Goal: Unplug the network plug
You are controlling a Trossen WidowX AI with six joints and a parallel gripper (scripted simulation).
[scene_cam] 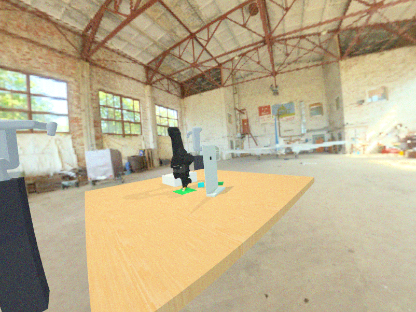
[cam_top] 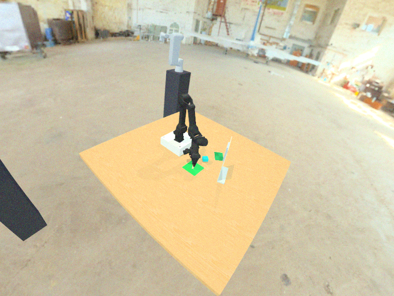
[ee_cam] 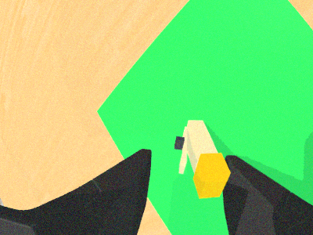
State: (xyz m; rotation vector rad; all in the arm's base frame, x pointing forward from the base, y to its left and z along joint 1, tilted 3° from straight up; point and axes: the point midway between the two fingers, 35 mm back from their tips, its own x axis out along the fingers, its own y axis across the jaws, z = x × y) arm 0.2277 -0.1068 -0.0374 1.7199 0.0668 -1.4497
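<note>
Right now the network plug is right at my gripper tip. Round my gripper tip: white upright panel 190 mm ahead, 90 mm to the left, 110 mm above; then green marked square 10 mm to the left, 20 mm below.
</note>
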